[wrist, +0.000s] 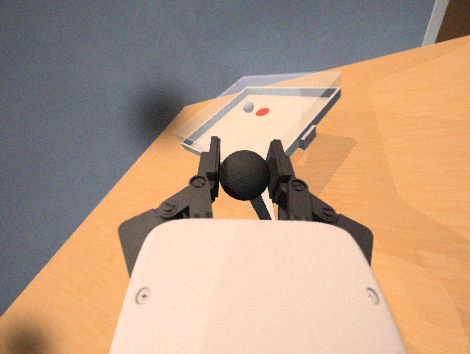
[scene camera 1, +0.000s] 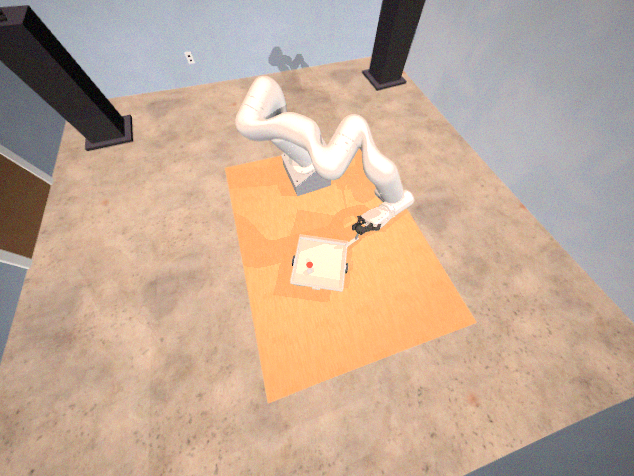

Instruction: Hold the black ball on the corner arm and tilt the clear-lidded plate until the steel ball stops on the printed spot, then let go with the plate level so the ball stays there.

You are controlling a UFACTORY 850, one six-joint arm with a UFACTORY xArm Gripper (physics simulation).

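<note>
The clear-lidded plate (scene camera 1: 330, 268) (wrist: 225, 132) has a pale floor, a raised rim and a red printed spot (scene camera 1: 309, 264) (wrist: 262, 112). The steel ball (wrist: 248, 107) is inside, close beside the spot and off it, on its left in the wrist view; it is hard to make out in the scene view. The corner arm (scene camera 1: 351, 242) (wrist: 261, 207) runs from the plate's corner to the black ball (wrist: 244, 175). My gripper (scene camera 1: 362, 229) (wrist: 244, 151) is shut on the black ball, one finger on each side. The plate's exact tilt is hard to judge.
The plate is over an orange wooden table top (scene camera 1: 399, 307) (wrist: 410, 150), with its shadow around it. Small dark-ended side mounts (scene camera 1: 293, 260) flank the plate. The robot's base (scene camera 1: 309, 181) stands at the back of the top. Dark pillars (scene camera 1: 391, 46) stand beyond it.
</note>
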